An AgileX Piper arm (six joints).
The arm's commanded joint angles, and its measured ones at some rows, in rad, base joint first. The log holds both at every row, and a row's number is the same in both.
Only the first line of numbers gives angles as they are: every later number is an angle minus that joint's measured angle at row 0.
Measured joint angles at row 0: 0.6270 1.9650 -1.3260 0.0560 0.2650 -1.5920
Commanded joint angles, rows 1 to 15: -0.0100 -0.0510 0.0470 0.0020 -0.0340 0.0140; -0.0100 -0.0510 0.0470 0.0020 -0.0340 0.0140; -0.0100 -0.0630 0.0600 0.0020 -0.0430 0.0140; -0.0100 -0.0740 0.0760 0.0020 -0.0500 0.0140; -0.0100 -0.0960 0.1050 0.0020 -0.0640 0.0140; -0.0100 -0.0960 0.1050 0.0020 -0.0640 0.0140; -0.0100 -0.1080 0.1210 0.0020 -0.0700 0.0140; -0.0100 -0.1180 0.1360 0.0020 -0.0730 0.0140; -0.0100 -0.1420 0.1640 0.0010 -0.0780 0.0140; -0.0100 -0.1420 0.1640 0.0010 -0.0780 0.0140; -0.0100 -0.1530 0.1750 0.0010 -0.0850 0.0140; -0.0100 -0.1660 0.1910 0.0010 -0.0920 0.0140; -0.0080 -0.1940 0.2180 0.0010 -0.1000 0.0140; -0.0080 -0.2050 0.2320 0.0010 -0.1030 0.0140; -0.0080 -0.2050 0.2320 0.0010 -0.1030 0.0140
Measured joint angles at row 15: 0.0020 -0.1560 0.2050 -0.0050 -0.0510 -0.0100
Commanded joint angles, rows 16 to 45: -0.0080 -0.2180 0.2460 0.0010 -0.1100 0.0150; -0.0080 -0.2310 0.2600 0.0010 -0.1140 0.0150; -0.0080 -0.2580 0.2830 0.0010 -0.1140 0.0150; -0.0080 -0.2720 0.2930 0.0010 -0.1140 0.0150; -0.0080 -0.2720 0.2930 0.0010 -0.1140 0.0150; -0.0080 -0.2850 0.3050 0.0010 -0.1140 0.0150; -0.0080 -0.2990 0.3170 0.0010 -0.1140 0.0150; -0.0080 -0.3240 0.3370 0.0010 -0.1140 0.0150; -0.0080 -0.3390 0.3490 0.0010 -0.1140 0.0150; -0.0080 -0.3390 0.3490 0.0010 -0.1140 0.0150; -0.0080 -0.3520 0.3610 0.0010 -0.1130 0.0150; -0.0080 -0.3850 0.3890 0.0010 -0.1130 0.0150; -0.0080 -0.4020 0.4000 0.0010 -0.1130 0.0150; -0.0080 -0.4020 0.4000 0.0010 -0.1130 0.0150; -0.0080 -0.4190 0.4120 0.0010 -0.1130 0.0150; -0.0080 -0.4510 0.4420 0.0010 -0.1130 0.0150; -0.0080 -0.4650 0.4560 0.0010 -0.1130 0.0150; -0.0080 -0.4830 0.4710 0.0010 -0.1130 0.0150; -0.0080 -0.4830 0.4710 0.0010 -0.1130 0.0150; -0.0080 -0.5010 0.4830 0.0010 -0.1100 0.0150; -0.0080 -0.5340 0.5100 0.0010 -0.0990 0.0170; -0.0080 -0.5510 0.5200 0.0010 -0.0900 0.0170; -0.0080 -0.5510 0.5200 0.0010 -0.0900 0.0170; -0.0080 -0.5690 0.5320 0.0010 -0.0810 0.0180; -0.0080 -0.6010 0.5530 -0.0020 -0.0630 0.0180; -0.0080 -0.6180 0.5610 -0.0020 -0.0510 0.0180; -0.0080 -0.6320 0.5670 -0.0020 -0.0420 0.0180; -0.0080 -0.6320 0.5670 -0.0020 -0.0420 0.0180; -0.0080 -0.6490 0.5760 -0.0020 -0.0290 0.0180; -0.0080 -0.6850 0.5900 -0.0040 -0.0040 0.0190
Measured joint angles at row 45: -0.0020 -0.6290 0.5770 -0.0050 -0.0120 0.0080
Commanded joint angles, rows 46 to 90: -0.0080 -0.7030 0.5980 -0.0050 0.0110 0.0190; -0.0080 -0.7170 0.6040 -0.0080 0.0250 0.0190; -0.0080 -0.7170 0.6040 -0.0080 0.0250 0.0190; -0.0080 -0.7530 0.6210 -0.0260 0.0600 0.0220; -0.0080 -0.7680 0.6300 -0.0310 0.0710 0.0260; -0.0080 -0.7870 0.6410 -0.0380 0.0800 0.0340; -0.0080 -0.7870 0.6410 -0.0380 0.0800 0.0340; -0.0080 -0.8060 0.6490 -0.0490 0.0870 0.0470; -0.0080 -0.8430 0.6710 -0.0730 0.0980 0.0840; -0.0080 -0.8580 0.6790 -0.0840 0.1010 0.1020; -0.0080 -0.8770 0.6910 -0.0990 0.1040 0.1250; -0.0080 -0.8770 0.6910 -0.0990 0.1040 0.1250; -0.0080 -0.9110 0.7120 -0.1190 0.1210 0.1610; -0.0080 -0.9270 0.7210 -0.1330 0.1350 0.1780; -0.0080 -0.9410 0.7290 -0.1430 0.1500 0.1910; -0.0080 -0.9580 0.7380 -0.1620 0.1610 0.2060; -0.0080 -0.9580 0.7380 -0.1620 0.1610 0.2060; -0.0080 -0.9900 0.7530 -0.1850 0.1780 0.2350; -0.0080 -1.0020 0.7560 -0.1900 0.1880 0.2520; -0.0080 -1.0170 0.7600 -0.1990 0.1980 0.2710; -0.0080 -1.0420 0.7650 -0.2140 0.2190 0.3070; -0.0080 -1.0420 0.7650 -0.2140 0.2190 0.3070; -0.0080 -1.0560 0.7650 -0.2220 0.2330 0.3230; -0.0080 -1.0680 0.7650 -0.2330 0.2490 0.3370; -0.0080 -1.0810 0.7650 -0.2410 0.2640 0.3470; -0.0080 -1.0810 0.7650 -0.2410 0.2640 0.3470; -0.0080 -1.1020 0.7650 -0.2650 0.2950 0.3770; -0.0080 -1.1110 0.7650 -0.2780 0.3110 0.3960; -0.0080 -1.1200 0.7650 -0.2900 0.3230 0.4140; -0.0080 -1.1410 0.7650 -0.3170 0.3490 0.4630; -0.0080 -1.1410 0.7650 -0.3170 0.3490 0.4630; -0.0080 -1.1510 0.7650 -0.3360 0.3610 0.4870; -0.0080 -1.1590 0.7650 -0.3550 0.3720 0.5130; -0.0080 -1.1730 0.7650 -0.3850 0.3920 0.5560; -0.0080 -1.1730 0.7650 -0.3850 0.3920 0.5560; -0.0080 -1.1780 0.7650 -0.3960 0.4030 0.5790; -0.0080 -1.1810 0.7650 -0.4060 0.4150 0.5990; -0.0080 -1.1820 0.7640 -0.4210 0.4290 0.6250; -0.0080 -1.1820 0.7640 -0.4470 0.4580 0.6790; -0.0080 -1.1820 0.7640 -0.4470 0.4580 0.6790; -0.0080 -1.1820 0.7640 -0.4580 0.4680 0.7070; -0.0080 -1.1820 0.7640 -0.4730 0.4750 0.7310; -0.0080 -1.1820 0.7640 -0.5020 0.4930 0.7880; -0.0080 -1.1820 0.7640 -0.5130 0.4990 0.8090; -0.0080 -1.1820 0.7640 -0.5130 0.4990 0.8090
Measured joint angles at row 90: -0.0020 -1.1690 0.7670 -0.4550 0.5000 0.7310
